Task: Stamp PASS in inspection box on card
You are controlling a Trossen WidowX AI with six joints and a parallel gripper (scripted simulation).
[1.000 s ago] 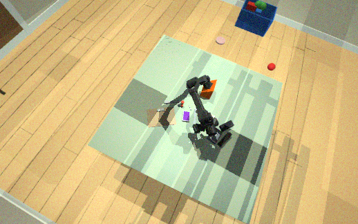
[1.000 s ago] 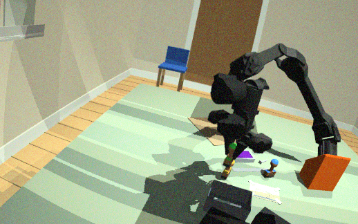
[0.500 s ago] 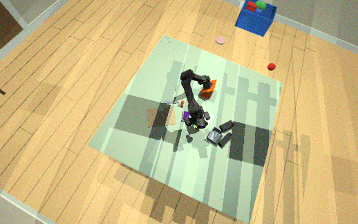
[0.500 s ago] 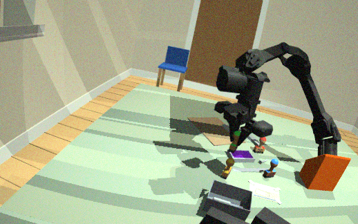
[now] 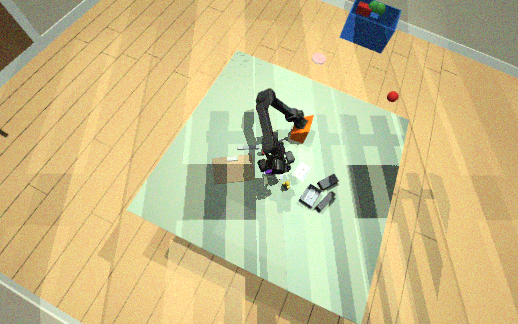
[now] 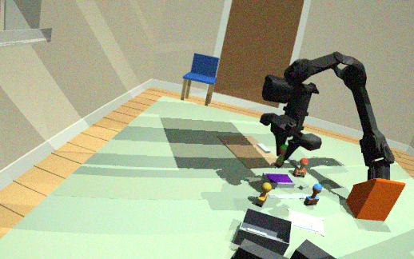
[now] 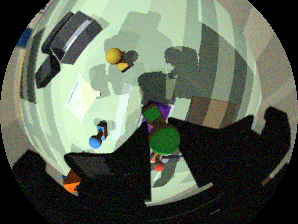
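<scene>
The purple ink pad is 9 cm below my gripper tip, 3 cm to the right of it and 2 cm behind it. From my gripper tip the other things lie so: blue-knobbed stamp: 12 cm behind, 7 cm below, 4 cm to the left; then yellow-knobbed stamp: 10 cm to the left, 8 cm below, 3 cm ahead; then green-knobbed stamp: right at my gripper tip.
</scene>
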